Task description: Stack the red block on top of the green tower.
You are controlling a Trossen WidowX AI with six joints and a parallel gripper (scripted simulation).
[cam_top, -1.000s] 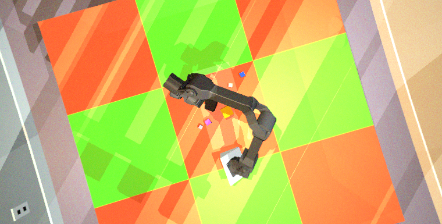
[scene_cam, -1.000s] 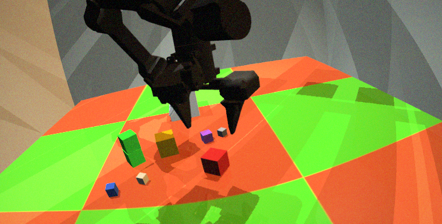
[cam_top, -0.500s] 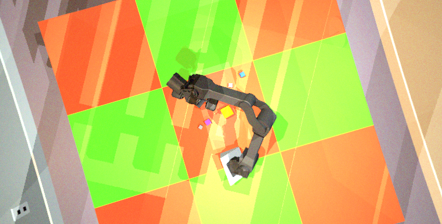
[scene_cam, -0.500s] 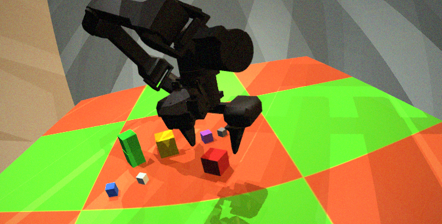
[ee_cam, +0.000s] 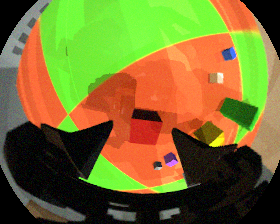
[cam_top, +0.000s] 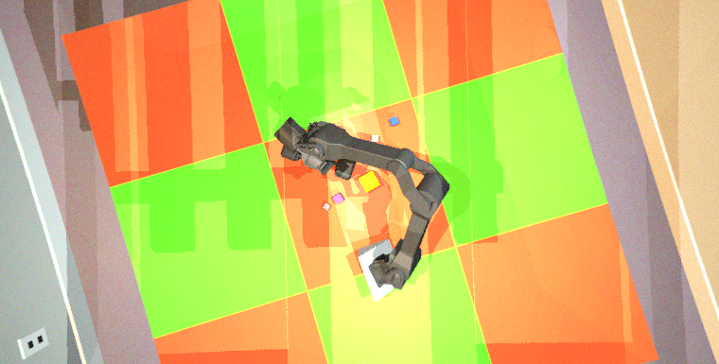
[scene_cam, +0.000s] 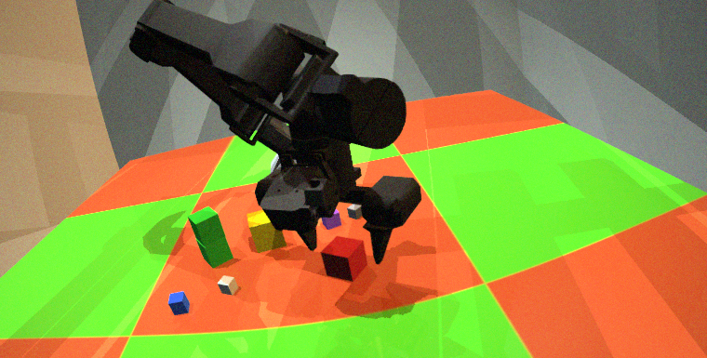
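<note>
My gripper tip is now right at the red block. Round my gripper tip: yellow block: 12 cm behind, 9 cm to the right; purple cube: 12 cm behind, 1 cm to the left, 1 cm below; grey cube: 13 cm behind, 5 cm to the left, 1 cm below.
</note>
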